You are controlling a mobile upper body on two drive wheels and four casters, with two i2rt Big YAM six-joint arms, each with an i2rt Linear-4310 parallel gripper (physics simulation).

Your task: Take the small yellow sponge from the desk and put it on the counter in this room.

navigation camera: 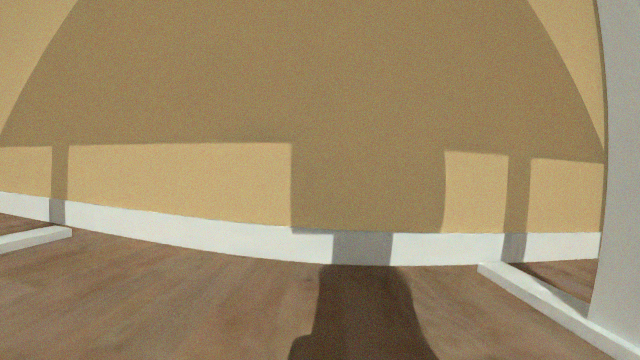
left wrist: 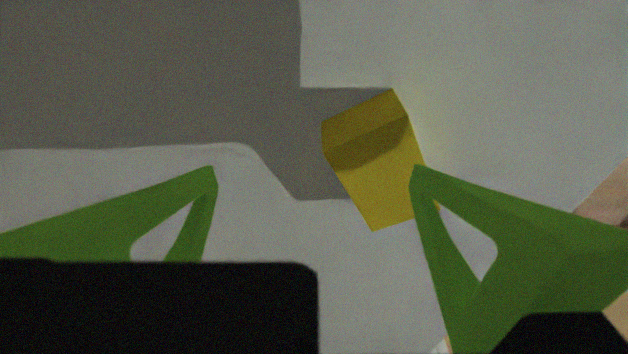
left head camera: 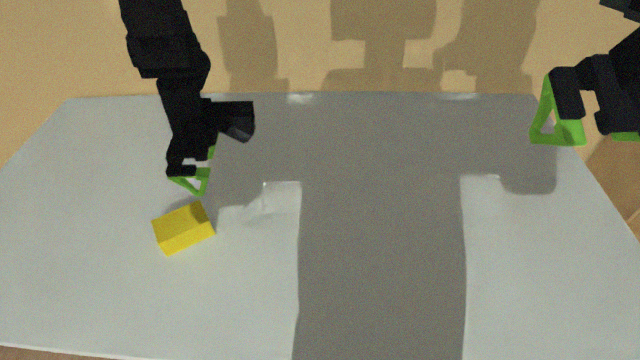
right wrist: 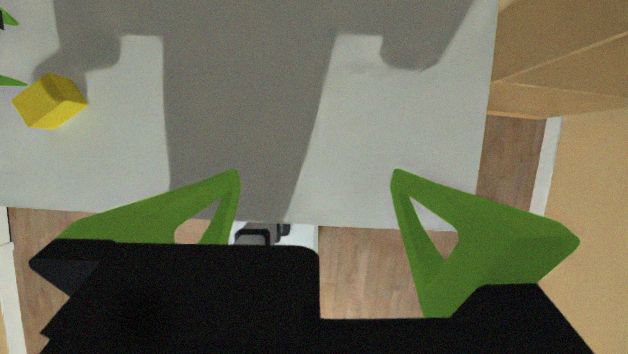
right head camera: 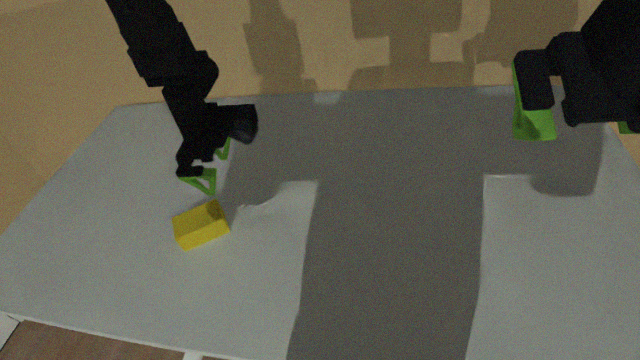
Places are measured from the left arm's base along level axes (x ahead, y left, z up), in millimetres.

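Pixels of known places: left gripper, fingertip midpoint: (left wrist: 313, 176) (left head camera: 204, 176) (right wrist: 19, 55) (right head camera: 218, 176); right gripper, fingertip midpoint: (left head camera: 572, 136) (right wrist: 315, 177) (right head camera: 567, 129).
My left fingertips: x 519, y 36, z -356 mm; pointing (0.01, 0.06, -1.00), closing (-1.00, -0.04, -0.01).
Behind a point stands the place of what it marks.
The yellow sponge (left head camera: 182, 229) {x 440, y 79, z -415 mm} (right head camera: 201, 226) {x 440, y 71, z -415 mm} (left wrist: 375, 175) {x 471, y 82, z -415 mm} (right wrist: 50, 102) {x 455, y 63, z -415 mm} is a small block on the light grey desk (left head camera: 380, 300) {x 314, y -277, z -460 mm} (right head camera: 390, 300) {x 320, y -291, z -460 mm} (left wrist: 500, 50) {x 388, y 0, z -460 mm} (right wrist: 250, 125) {x 413, y -320, z -460 mm}, toward the left in the head views. My left gripper (left head camera: 206, 172) {x 519, y 36, z -356 mm} (right head camera: 218, 176) {x 519, y 36, z -356 mm} (left wrist: 313, 176) {x 519, y 36, z -356 mm} is open above the desk, just beyond the sponge. In the left wrist view its right finger overlaps the sponge's right edge, and the sponge lies off-centre to the right. My right gripper (left head camera: 592, 139) {x 342, y -452, z -133 mm} (right head camera: 582, 134) {x 342, y -452, z -133 mm} (right wrist: 315, 177) {x 342, y -452, z -133 mm} is open, empty and high over the desk's far right side. The counter cannot be made out.
A tan wall (navigation camera: 175, 185) {x 1053, y 153, z -1236 mm} with a white baseboard (navigation camera: 200, 232) {x 1033, y 61, z -1360 mm} stands behind the desk. White floor bars (navigation camera: 35, 239) {x 858, y 495, z -1394 mm} (navigation camera: 545, 295) lie at both sides, and a pale upright panel (navigation camera: 622, 175) {x 581, y -671, z -1158 mm} stands at the right. Tan wooden panels (right wrist: 560, 60) {x 738, y -1468, z -862 mm} are beside the desk's right edge.
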